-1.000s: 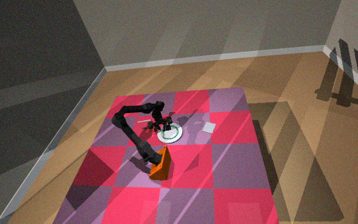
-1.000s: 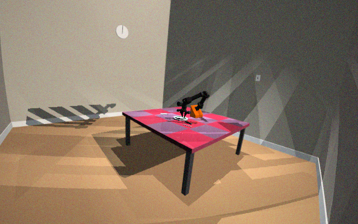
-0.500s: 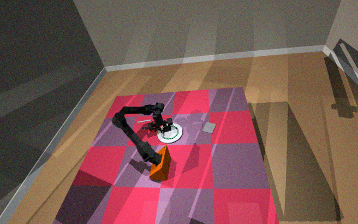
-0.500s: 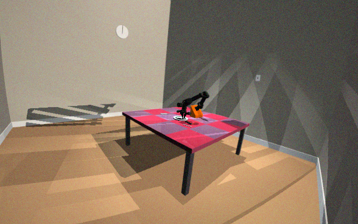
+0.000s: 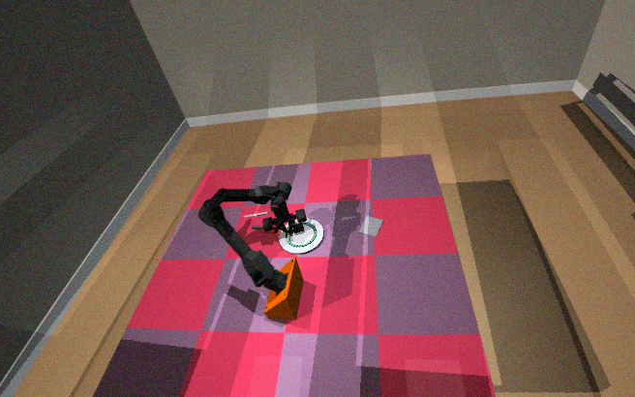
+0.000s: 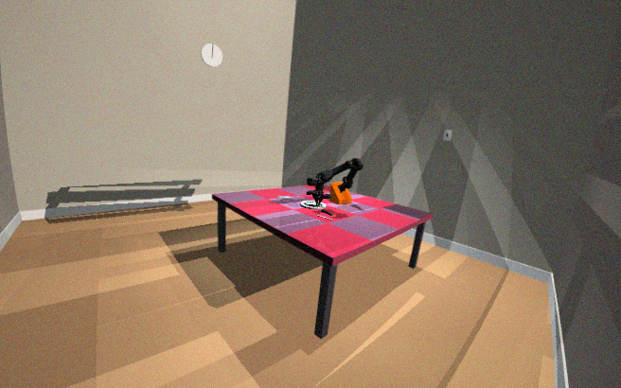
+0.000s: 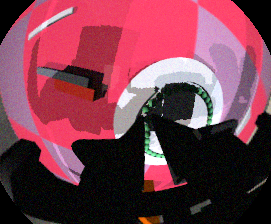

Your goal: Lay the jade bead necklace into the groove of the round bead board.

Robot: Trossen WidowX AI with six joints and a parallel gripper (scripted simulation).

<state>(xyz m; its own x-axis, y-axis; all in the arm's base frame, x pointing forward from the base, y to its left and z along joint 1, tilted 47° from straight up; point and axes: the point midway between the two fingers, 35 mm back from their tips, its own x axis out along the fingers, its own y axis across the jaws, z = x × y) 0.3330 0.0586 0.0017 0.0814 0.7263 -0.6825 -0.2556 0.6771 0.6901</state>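
My gripper tip is 1 cm past the round white bead board, 6 cm to the left of it and 1 cm above it. Round my gripper tip: red-handled tool 3 cm ahead, 12 cm to the left, 1 cm below; flat grey pad 2 cm ahead, 37 cm to the right, 1 cm below; thin white rod 14 cm ahead, 19 cm to the left, 1 cm below.
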